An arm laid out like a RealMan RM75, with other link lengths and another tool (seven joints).
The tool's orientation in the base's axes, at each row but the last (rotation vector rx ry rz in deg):
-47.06 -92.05 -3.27
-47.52 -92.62 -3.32
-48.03 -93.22 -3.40
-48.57 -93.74 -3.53
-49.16 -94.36 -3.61
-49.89 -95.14 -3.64
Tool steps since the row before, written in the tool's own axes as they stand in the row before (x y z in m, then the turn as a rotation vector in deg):
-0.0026 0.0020 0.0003 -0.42 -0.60 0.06
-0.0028 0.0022 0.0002 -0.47 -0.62 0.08
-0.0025 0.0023 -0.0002 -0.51 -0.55 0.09
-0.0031 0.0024 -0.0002 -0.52 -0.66 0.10
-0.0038 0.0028 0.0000 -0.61 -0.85 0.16
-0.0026 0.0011 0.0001 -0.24 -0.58 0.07
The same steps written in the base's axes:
0.0007 0.0004 -0.0032 -0.38 -0.61 -0.14
0.0010 0.0004 -0.0034 -0.41 -0.64 -0.18
0.0014 0.0004 -0.0031 -0.38 -0.61 -0.25
0.0015 0.0002 -0.0036 -0.45 -0.69 -0.21
0.0016 0.0002 -0.0044 -0.60 -0.84 -0.23
0.0006 -0.0005 -0.0027 -0.38 -0.50 0.01

